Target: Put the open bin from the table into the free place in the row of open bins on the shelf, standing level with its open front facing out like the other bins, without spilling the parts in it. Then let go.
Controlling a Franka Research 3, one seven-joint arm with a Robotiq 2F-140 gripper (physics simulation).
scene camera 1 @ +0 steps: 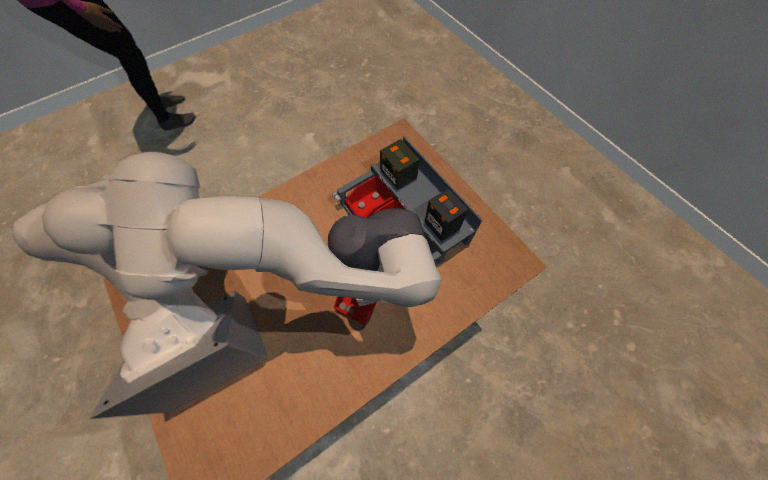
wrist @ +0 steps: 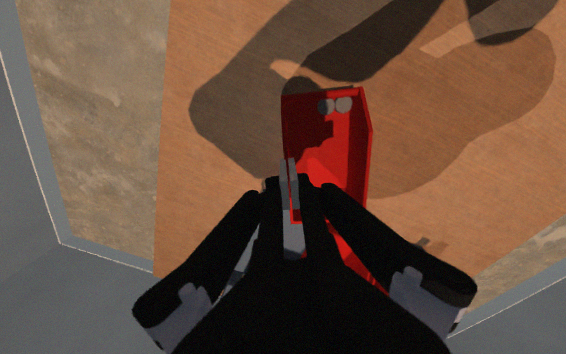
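Observation:
The open red bin (scene camera 1: 353,311) (wrist: 342,160) is off the shelf, in front of it, with round grey parts at one end of its floor. It looks roughly level above the table. My gripper (wrist: 287,169) is shut on one long side wall of the bin; in the scene view the arm hides the fingers. The grey shelf (scene camera 1: 417,193) stands towards the table's far corner. A red open bin (scene camera 1: 370,196) with grey parts sits in its row. The arm's dark wrist covers the rest of the row, so the free place is hidden.
A dark green box (scene camera 1: 399,164) and a black box (scene camera 1: 445,216), both with orange marks, stand on top of the shelf. The arm reaches over the wooden table (scene camera 1: 237,418) beside the shelf. A person (scene camera 1: 135,62) stands on the floor beyond the table.

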